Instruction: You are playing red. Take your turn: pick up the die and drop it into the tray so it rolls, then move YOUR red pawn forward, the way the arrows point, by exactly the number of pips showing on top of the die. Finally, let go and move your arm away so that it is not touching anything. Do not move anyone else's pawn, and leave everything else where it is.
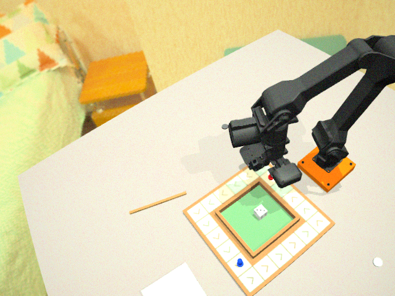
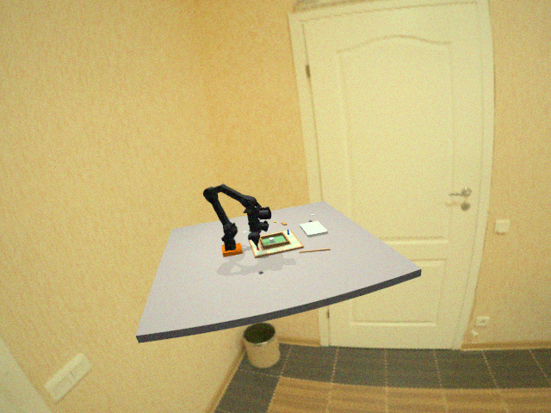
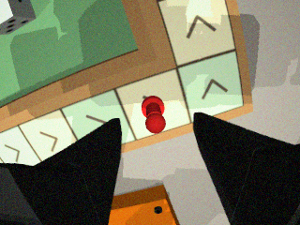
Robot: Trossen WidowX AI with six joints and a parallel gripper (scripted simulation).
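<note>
My gripper tip is 20 mm above the red pawn. The rest, counted from my gripper tip: white die: 100 mm ahead, 70 mm to the left, 20 mm below; green tray: 110 mm ahead, 70 mm to the left, 40 mm below; blue pawn: 220 mm ahead, 130 mm to the left, 20 mm below.
</note>
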